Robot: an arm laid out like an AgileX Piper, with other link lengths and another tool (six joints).
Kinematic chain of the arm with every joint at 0, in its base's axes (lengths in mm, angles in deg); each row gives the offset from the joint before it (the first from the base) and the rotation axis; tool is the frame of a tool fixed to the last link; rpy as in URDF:
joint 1: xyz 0 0 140.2 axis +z
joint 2: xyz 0 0 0 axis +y
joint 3: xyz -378.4 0 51.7 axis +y
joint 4: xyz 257.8 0 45.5 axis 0.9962 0 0.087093
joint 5: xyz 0 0 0 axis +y
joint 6: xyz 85.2 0 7.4 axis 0.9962 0 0.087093
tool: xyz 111.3 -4 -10.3 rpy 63 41.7 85.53
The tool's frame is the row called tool.
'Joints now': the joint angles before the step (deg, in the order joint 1, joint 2, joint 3, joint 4, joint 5, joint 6). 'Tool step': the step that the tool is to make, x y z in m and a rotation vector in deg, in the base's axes. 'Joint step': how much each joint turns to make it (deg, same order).
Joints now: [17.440 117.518 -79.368 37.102 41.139 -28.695]
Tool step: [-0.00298 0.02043 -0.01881 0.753 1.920 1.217]
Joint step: [1.919 2.752 -0.671 1.986 -0.291 -0.662]
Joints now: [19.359 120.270 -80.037 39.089 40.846 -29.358]
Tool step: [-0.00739 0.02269 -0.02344 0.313 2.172 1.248]
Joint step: [2.420 2.977 -0.196 1.915 -0.856 -0.484]
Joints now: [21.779 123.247 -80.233 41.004 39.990 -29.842]
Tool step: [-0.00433 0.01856 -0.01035 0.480 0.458 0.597]
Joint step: [1.997 1.526 -0.405 1.431 -1.131 -0.096]
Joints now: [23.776 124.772 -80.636 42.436 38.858 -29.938]
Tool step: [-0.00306 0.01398 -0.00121 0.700 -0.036 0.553]
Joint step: [1.406 0.553 -0.597 1.012 -0.387 0.012]
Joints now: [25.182 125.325 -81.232 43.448 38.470 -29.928]
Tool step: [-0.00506 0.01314 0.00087 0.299 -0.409 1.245]
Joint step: [1.529 0.158 -0.438 0.288 -0.271 -0.050]
